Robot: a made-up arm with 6 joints.
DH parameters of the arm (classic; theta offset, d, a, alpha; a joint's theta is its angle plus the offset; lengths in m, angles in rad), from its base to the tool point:
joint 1: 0 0.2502 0 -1.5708
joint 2: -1.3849 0 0.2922 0
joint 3: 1.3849 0 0.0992 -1.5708
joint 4: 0 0.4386 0 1.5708
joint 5: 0 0 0.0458 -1.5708
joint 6: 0 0.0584 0 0
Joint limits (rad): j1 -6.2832..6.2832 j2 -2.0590..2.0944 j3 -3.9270..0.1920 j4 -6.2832..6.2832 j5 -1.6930..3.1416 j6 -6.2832..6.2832
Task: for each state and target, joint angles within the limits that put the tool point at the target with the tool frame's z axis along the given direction. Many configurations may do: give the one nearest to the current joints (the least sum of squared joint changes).
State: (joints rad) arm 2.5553 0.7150 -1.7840 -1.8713 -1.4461 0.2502
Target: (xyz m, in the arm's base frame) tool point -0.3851 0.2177 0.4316 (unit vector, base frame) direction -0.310 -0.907 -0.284
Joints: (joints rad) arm 2.5172 0.0198 -1.1198 -1.9632 -1.6907 0.2502
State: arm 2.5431 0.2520 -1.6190 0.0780 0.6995 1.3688
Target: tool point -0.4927 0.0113 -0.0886 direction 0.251 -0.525 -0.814
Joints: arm 3.1057 0.9306 -1.2086 0.8183 0.7838 1.3688
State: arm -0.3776 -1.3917 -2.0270 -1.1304 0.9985 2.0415
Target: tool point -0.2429 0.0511 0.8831 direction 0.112 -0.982 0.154
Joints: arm -0.3738 -1.2961 -1.6538 -1.1178 1.3292 2.0415
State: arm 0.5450 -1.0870 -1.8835 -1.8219 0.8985 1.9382
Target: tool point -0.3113 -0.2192 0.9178 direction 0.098 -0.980 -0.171
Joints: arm 0.4559 -0.9744 -2.2660 -1.9414 1.7076 1.9382
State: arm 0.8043 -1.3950 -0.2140 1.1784 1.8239 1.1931
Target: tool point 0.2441 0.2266 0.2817 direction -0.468 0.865 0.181
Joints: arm 0.5655 -0.5395 -0.2905 1.7520 1.6426 1.1931
